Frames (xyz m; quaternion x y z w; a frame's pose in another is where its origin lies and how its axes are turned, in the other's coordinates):
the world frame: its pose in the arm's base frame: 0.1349 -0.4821 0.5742 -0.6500 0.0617 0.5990 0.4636
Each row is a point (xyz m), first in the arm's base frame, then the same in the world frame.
Working: the arm's base frame: its pose in the world frame: 0.6720 0.1181 0.3389 0.6500 -0.0617 -0.5990 0.4636

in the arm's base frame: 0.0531 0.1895 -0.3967
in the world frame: 1.1082 0.1875 0.3703
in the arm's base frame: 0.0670 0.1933 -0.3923
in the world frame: 1.1101 0.1742 0.3635
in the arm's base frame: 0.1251 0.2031 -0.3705
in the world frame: 1.1125 0.1203 0.3314
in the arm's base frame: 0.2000 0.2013 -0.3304
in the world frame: 1.0988 0.0525 0.2821
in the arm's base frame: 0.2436 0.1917 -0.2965
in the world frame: 1.0778 0.0122 0.2491
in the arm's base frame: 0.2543 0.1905 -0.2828
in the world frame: 1.0688 -0.0011 0.2426
